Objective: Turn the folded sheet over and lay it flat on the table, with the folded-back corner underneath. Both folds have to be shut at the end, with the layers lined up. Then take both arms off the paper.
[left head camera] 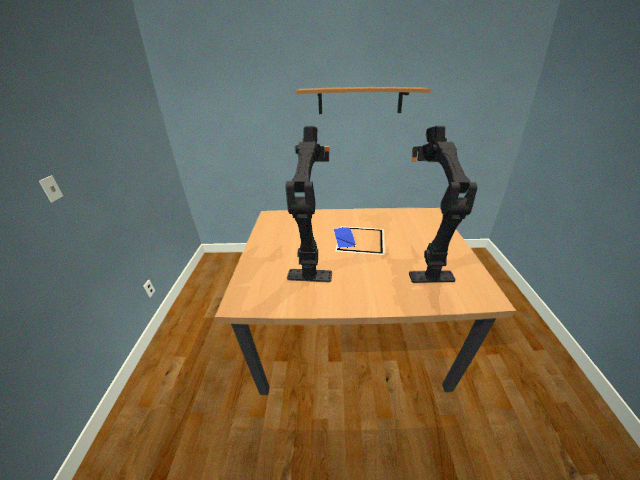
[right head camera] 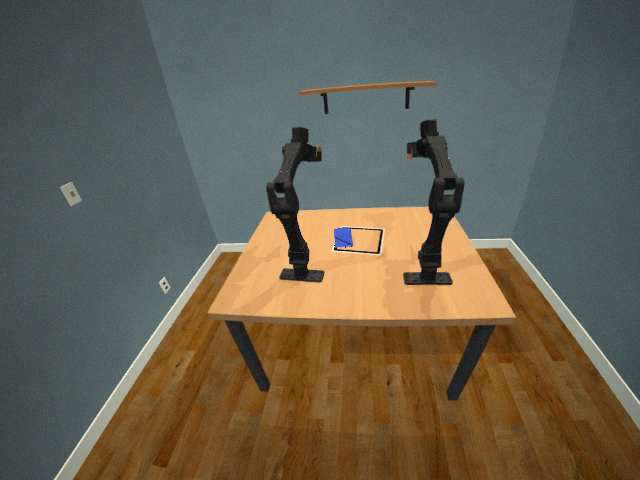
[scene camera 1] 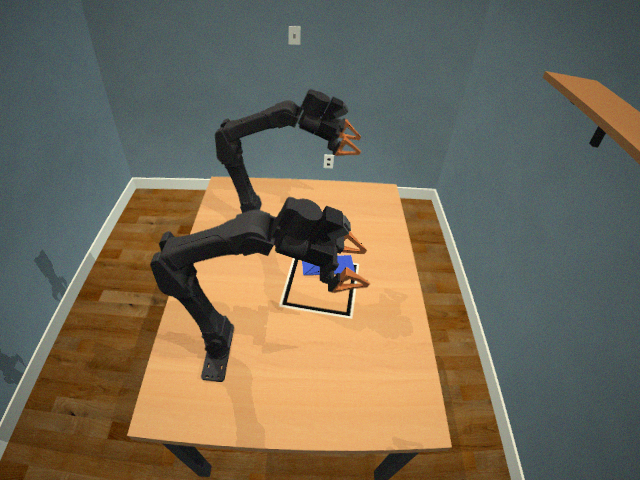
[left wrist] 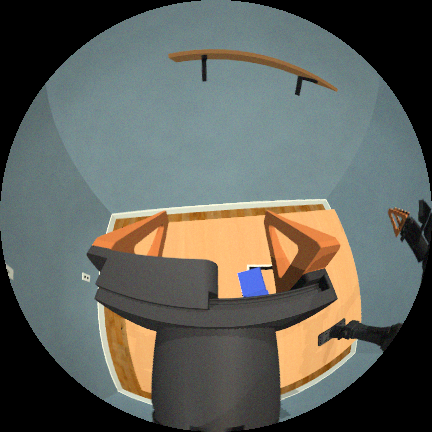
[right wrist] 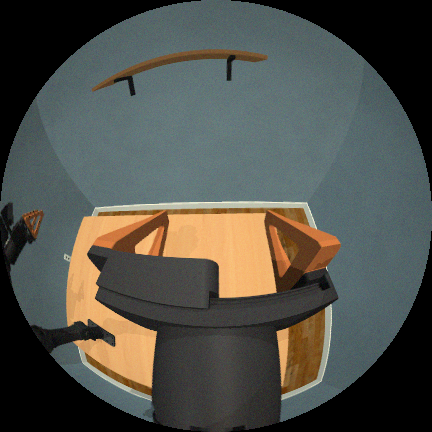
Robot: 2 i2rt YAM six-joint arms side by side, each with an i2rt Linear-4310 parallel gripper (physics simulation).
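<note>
The folded blue sheet (left head camera: 343, 235) (right head camera: 341, 235) (scene camera 1: 342, 262) (left wrist: 252, 282) lies on the table, over the left part of a black-and-white rectangular outline (left head camera: 382, 241) (right head camera: 381, 241) (scene camera 1: 316, 310) in the head views. A dark diagonal line crosses its upper face; how tightly the layers are shut is too small to tell. My left gripper (left head camera: 326, 153) (right head camera: 318, 153) (scene camera 1: 360, 146) (left wrist: 215, 215) is open and empty, high above the table. My right gripper (left head camera: 414, 153) (right head camera: 409, 150) (scene camera 1: 367, 267) (right wrist: 216, 215) is also open, empty and raised. Neither touches the sheet. The sheet does not show in the right wrist view.
The wooden table (left head camera: 361, 299) (right head camera: 361, 299) (scene camera 1: 330, 403) carries both arm bases, which stand nearer its front edge than the sheet in the head views. A wooden shelf (left head camera: 363, 90) (right head camera: 368, 87) (left wrist: 235, 55) (right wrist: 200, 54) is fixed to the back wall above table height.
</note>
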